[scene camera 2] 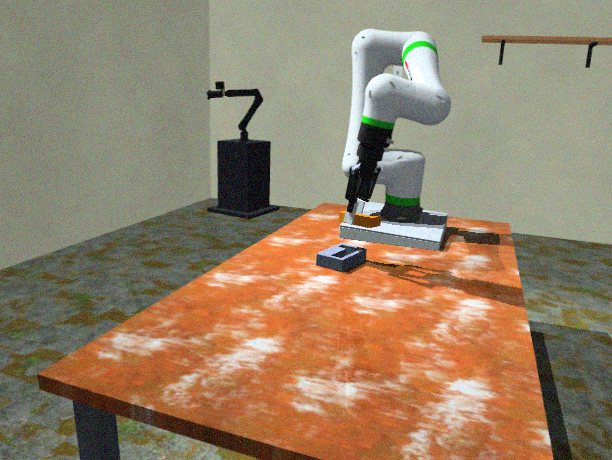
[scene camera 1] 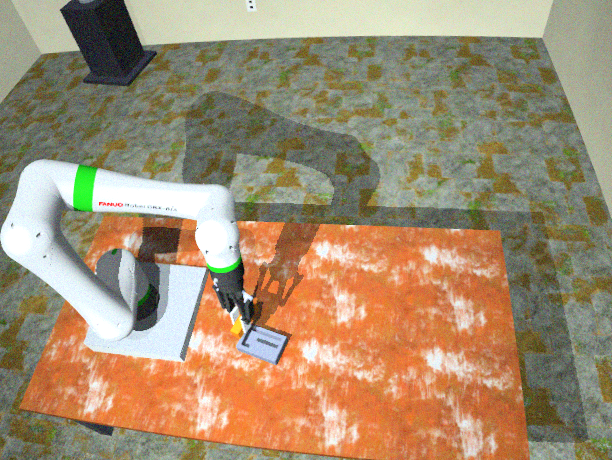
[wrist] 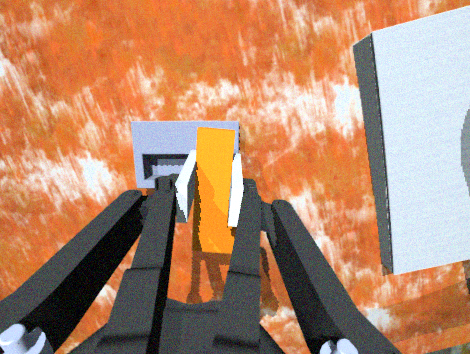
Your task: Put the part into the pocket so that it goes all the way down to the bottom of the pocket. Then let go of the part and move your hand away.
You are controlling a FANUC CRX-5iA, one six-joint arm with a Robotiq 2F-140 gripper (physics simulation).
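Pixels of known places: gripper, fingertip midpoint: (scene camera 2: pixel 351 222) (scene camera 1: pixel 242 326) (wrist: pixel 215 166); arm's base, link origin: (scene camera 2: pixel 399 216) (scene camera 1: pixel 138 301).
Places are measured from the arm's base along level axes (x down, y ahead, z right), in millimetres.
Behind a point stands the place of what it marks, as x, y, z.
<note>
The orange part (scene camera 1: pixel 236 328) {-88, 413, 30} (scene camera 2: pixel 368 220) {-82, 444, -54} (wrist: pixel 215 200) {-88, 417, -14} is held off the table, with its long side pointing away from the gripper in the wrist view. My gripper (scene camera 1: pixel 240 321) {-61, 418, 10} (scene camera 2: pixel 354 213) {-61, 418, 10} (wrist: pixel 215 166) {-61, 418, 10} is shut on it, one pale finger pad on each side. The grey-blue block (scene camera 1: pixel 255 350) {17, 459, 47} (scene camera 2: pixel 330 261) {31, 535, 15} (wrist: pixel 165 131) {18, 486, 47} lies flat on the table. Its recessed pocket (scene camera 2: pixel 345 250) {22, 443, 13} (wrist: pixel 170 161) {48, 496, 4} faces up. In the wrist view the part and the left finger cover the right side of the block and some of the pocket. The part is above and apart from the block.
The pale robot base slab (scene camera 1: pixel 175 320) {8, 160, 25} (scene camera 2: pixel 390 237) {28, 200, -39} (wrist: pixel 425 150) {9, 155, -5} stands on the orange-and-white table (scene camera 1: pixel 400 325) {53, 877, -167} (scene camera 2: pixel 325 370) {53, 1019, -226} (wrist: pixel 300 50) {53, 301, 137}, beside the block. A black pedestal (scene camera 1: pixel 107 45) (scene camera 2: pixel 243 175) stands on the floor. A wooden shelf (scene camera 2: pixel 545 40) is on the wall.
</note>
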